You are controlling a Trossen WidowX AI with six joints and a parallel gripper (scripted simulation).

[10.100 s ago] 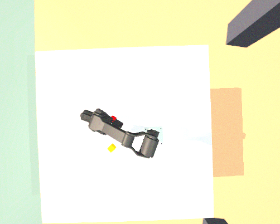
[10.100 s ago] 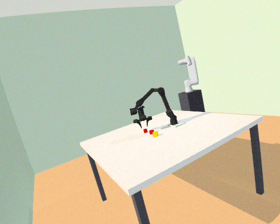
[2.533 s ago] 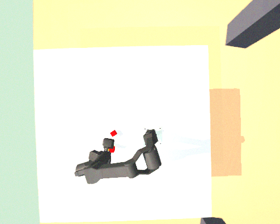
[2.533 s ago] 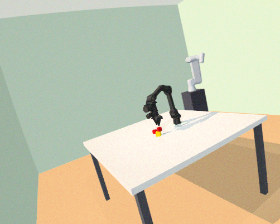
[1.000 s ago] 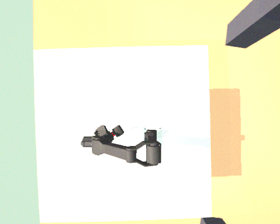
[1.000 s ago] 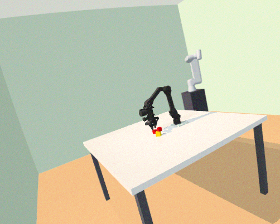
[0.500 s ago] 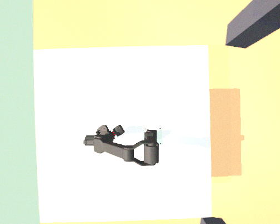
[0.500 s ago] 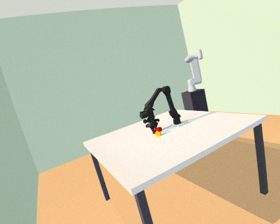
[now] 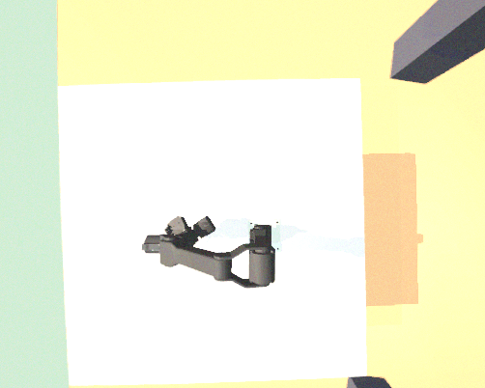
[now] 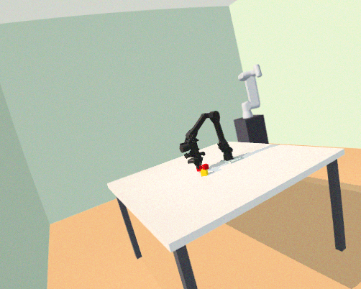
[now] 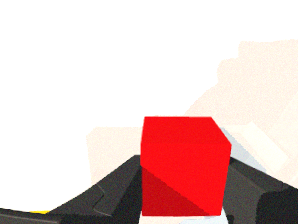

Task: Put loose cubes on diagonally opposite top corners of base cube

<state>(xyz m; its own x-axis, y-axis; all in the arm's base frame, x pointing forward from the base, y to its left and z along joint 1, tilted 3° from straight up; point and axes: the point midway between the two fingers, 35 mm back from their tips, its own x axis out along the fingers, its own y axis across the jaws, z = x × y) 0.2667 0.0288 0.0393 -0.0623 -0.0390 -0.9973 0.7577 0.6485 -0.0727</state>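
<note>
The yellow base cube is 10 cm to the left of my gripper tip, 1 cm below it and 1 cm ahead of it. From my gripper tip the other things lie so: red cube right at my gripper tip.
</note>
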